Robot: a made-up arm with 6 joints.
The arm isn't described. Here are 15 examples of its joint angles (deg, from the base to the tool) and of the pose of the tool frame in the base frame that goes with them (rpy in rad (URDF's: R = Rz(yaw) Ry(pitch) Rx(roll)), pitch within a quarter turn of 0, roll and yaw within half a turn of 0; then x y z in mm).
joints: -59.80 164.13 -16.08 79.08 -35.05 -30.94
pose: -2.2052 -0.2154 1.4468 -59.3 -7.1 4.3
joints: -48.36 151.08 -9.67 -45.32 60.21 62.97
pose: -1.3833 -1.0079 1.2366 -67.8 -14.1 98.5
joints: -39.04 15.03 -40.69 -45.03 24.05 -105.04
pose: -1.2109 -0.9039 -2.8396 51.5 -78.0 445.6
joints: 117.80 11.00 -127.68 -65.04 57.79 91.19
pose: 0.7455 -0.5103 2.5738 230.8 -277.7 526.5
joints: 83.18 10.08 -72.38 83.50 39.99 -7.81
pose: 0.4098 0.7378 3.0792 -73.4 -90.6 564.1
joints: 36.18 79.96 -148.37 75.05 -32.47 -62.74
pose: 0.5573 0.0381 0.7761 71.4 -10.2 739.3
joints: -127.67 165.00 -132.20 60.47 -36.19 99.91
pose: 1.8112 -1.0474 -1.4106 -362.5 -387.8 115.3
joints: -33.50 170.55 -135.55 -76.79 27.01 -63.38
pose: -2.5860 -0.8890 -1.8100 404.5 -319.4 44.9
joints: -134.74 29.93 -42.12 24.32 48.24 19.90
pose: 2.1846 0.6669 -0.0182 -74.9 -118.1 378.9
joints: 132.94 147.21 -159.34 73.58 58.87 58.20
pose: 1.6673 -0.6097 -1.4797 -387.5 299.2 373.4
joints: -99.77 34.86 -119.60 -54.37 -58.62 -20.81
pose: 0.5198 -0.9241 2.9685 105.5 215.3 641.3
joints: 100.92 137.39 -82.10 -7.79 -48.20 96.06
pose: 1.6117 -0.0190 -2.8505 -95.1 441.0 140.7
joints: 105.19 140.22 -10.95 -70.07 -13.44 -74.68
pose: 2.9841 0.5375 1.1098 -25.3 12.3 13.2
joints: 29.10 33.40 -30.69 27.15 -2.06 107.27
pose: 1.4702 -0.7737 2.1326 155.4 84.7 378.1
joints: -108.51 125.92 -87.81 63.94 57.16 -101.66
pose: 2.9746 0.9097 2.2853 -55.6 -397.3 178.5
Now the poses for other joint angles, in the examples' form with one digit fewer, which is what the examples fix.
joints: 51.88 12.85 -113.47 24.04 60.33 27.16
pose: 0.320 0.756 1.867 -170 -161 571
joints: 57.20 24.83 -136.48 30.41 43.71 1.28
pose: -0.236 0.350 1.421 -188 -229 613
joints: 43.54 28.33 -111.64 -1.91 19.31 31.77
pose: 0.199 0.310 1.312 -113 -109 662
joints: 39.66 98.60 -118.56 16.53 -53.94 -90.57
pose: -0.180 0.259 -0.764 242 172 622
